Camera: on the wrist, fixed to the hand. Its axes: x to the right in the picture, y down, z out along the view.
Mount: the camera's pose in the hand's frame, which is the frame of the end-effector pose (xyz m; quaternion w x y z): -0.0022 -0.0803 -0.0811 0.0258 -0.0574 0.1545 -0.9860
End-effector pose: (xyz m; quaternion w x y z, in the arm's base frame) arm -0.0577 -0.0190 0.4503 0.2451 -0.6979 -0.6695 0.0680
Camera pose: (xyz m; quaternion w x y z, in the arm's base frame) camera -0.0960 -0.0428 0.5552 0.1367 0.6175 -0.6714 -0.3862
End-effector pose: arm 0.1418 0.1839 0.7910 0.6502 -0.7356 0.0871 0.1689
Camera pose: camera 0.1787 0.1149 0.8741 0.1276 -0.1683 -0.6323 -0.7454
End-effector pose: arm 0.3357 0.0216 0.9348 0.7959 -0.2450 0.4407 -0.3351
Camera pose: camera 0.2391 -0.0371 0.9512 0.3920 0.4348 0.0880 0.8060
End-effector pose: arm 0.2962 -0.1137 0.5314 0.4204 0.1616 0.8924 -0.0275
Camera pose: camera 0.2124 -0.1753 0.5784 0.1449 0.8956 -0.2489 0.3390
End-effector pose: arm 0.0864 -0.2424 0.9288 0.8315 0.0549 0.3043 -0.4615
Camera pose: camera -0.0157 -0.2562 0.8797 0.4774 0.2750 -0.2169 0.8058
